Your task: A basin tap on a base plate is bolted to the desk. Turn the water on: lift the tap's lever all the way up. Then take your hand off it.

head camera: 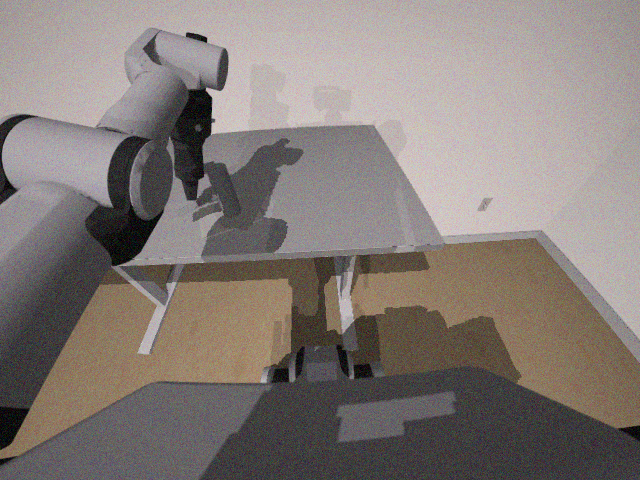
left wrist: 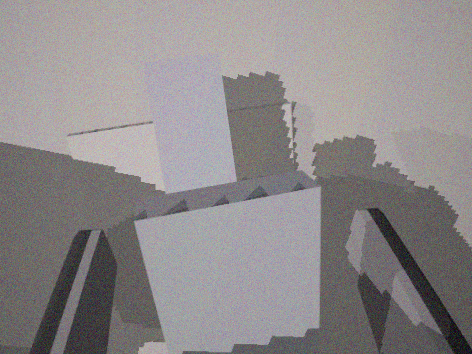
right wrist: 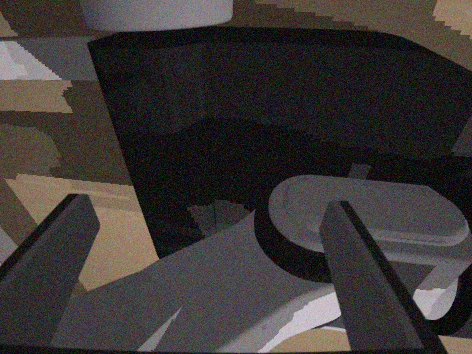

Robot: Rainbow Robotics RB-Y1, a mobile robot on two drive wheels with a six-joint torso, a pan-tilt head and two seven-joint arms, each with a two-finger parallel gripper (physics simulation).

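Frame: origin at the robot's base, x ahead, y right, z down, level; centimetres.
Seen in the pictures: left gripper, fingertip midpoint: (head camera: 191, 187) (left wrist: 232, 238); right gripper, fingertip midpoint: (right wrist: 210, 213).
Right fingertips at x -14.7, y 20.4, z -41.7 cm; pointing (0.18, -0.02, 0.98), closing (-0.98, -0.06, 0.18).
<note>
Pixels of each thing's top centre, then the offset from my right fingertips to it. "*": a spot on its surface instead. Level surfaces: height alone.
- tap at a spot on its surface: (head camera: 225, 191) * dx +42.8, dy -41.0, dz -62.0 cm
- lever at a spot on its surface: (left wrist: 235, 270) * dx +41.4, dy -50.4, dz -68.2 cm
- spout at its top centre: (left wrist: 208, 220) (head camera: 193, 193) dx +42.2, dy -48.7, dz -62.5 cm
- grey desk at its surface level: dz -53.4 cm
The tap (head camera: 225, 191) stands in shadow on the left part of the desk in the head view. Its arms point left; the base plate is hard to make out in the shadow. In the left wrist view the pale block of the lever (left wrist: 235, 270) looks large and near, and a narrower pale bar, apparently the spout (left wrist: 192, 125), shows beyond it. How far up the lever stands is unclear. My left gripper (head camera: 191, 197) (left wrist: 232, 238) is open and points down at the arms' left end, its fingers apart on either side of the lever in view. My right gripper (right wrist: 210, 213) is open and empty, away from the tap.
The grey desk (head camera: 336, 196) has its front edge facing me, with white legs (head camera: 345, 304) below. A wall (head camera: 465, 103) rises behind it. My left arm (head camera: 56, 155) fills the left side. Grey and black robot parts (right wrist: 370, 210) lie close below the right gripper.
</note>
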